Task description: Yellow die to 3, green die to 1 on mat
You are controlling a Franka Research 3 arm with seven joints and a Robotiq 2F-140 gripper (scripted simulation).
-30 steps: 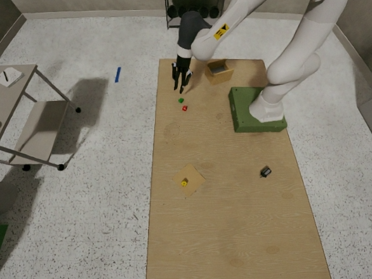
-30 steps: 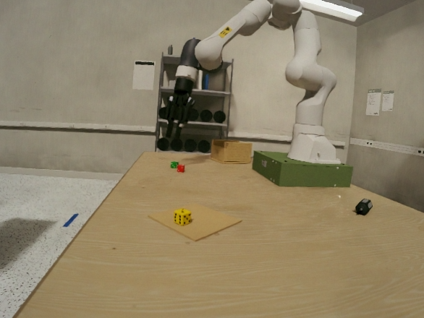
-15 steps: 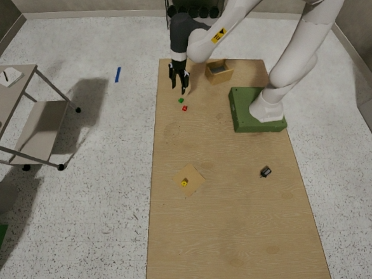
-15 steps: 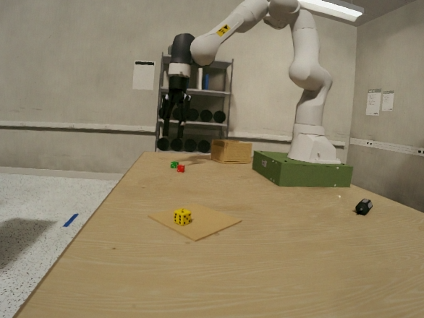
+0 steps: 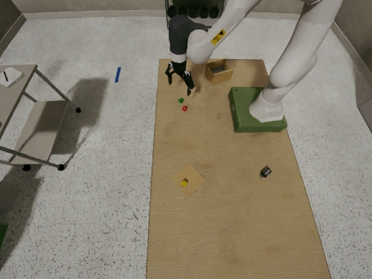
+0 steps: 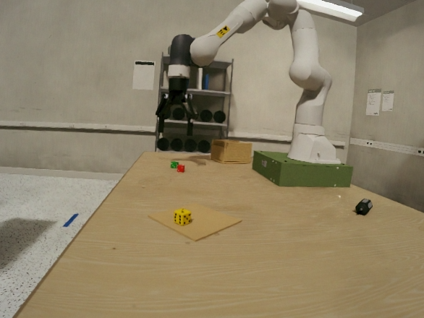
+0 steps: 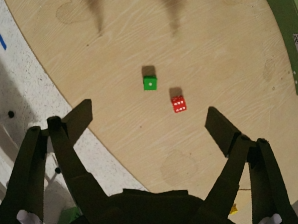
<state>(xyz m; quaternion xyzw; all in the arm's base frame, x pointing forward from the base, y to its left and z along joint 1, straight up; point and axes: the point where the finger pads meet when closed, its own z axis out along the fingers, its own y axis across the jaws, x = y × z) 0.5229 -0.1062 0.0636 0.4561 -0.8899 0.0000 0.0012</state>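
The green die is 14 cm below my hand, 1 cm to the right of it and 1 cm behind it. Also, from my hand: wooden box 29 cm behind, 26 cm to the right, 10 cm below; then tan mat 54 cm to the left, 15 cm below, 7 cm behind; then red die 14 cm below, 6 cm to the left, 3 cm behind.
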